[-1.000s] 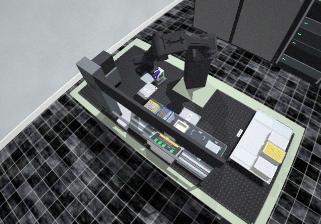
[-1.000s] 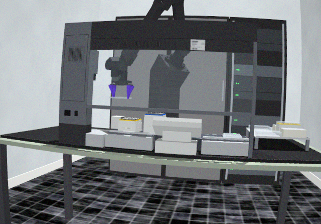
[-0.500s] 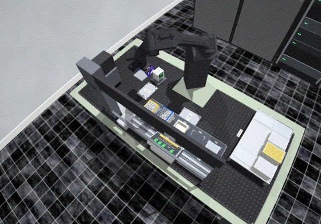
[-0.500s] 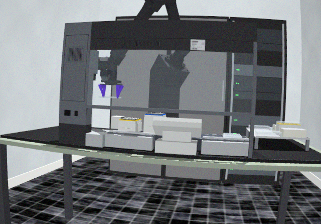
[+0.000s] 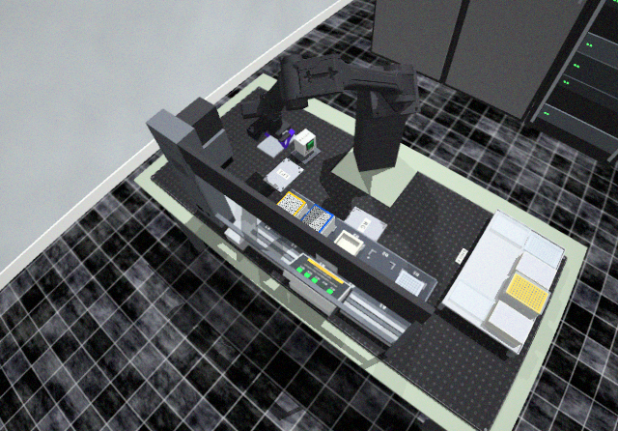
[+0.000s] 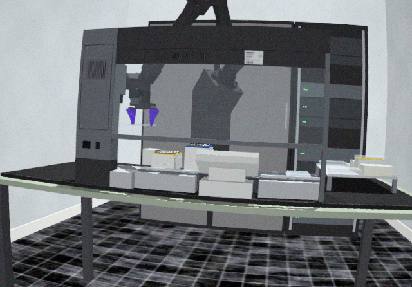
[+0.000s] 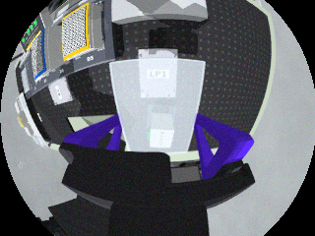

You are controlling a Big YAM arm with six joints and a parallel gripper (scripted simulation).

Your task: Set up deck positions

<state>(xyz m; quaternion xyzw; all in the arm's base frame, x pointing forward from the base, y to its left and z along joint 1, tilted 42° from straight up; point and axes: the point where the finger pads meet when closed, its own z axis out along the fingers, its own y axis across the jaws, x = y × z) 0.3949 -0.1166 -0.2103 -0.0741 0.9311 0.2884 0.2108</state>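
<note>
Right now my hand is right at the clear plate lid. From my hand the other things lie so: blue-rimmed tip rack: 60 mm ahead, 340 mm to the left, 100 mm below; then yellow-rimmed tip rack: 100 mm ahead, 220 mm to the left, 120 mm below; then ready button box: 150 mm behind, 30 mm to the right, 150 mm below.
</note>
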